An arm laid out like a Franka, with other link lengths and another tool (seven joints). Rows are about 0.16 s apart.
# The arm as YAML. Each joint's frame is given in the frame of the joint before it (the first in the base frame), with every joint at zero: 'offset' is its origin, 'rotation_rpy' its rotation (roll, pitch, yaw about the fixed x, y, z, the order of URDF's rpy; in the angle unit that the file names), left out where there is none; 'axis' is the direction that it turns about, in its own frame. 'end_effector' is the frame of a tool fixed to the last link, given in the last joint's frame.
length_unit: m
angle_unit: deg
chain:
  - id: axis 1
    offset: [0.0, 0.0, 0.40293]
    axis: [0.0, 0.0, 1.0]
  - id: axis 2
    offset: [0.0, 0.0, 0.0]
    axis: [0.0, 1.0, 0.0]
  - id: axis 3
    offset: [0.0, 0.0, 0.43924]
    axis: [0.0, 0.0, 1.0]
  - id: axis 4
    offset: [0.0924, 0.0, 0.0]
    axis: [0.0, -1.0, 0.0]
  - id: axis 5
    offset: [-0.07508, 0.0, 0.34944]
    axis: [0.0, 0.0, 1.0]
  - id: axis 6
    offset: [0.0, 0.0, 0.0]
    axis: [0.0, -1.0, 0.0]
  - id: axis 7
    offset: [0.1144, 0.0, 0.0]
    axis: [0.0, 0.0, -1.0]
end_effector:
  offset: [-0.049, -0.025, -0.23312]
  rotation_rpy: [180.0, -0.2, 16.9]
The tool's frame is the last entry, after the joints.
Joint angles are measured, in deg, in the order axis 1, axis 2, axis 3, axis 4, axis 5, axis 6, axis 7. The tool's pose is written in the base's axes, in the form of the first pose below.
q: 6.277 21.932 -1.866 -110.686 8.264 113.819 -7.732
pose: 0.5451 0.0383 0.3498; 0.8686 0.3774 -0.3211; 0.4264 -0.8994 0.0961; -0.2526 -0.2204 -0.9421
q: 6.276 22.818 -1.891 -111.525 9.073 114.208 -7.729
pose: 0.5393 0.0400 0.3370; 0.8670 0.3620 -0.3424; 0.4186 -0.9019 0.1064; -0.2703 -0.2356 -0.9335
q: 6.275 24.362 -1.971 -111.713 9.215 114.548 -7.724
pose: 0.5374 0.0393 0.3214; 0.8617 0.3529 -0.3645; 0.4148 -0.9038 0.1056; -0.2922 -0.2422 -0.9252
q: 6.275 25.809 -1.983 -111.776 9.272 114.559 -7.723
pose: 0.5347 0.0391 0.3075; 0.8542 0.3456 -0.3884; 0.4132 -0.9047 0.1039; -0.3155 -0.2493 -0.9156
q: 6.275 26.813 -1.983 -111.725 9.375 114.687 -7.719
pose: 0.5339 0.0393 0.2983; 0.8503 0.3405 -0.4014; 0.4116 -0.9054 0.1038; -0.3281 -0.2535 -0.9100
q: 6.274 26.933 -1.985 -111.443 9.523 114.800 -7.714
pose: 0.5363 0.0399 0.2984; 0.8527 0.3397 -0.3969; 0.4103 -0.9057 0.1063; -0.3234 -0.2535 -0.9117
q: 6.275 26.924 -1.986 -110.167 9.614 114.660 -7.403
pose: 0.5456 0.0413 0.3044; 0.8610 0.3395 -0.3786; 0.4058 -0.9074 0.1092; -0.3065 -0.2477 -0.9191
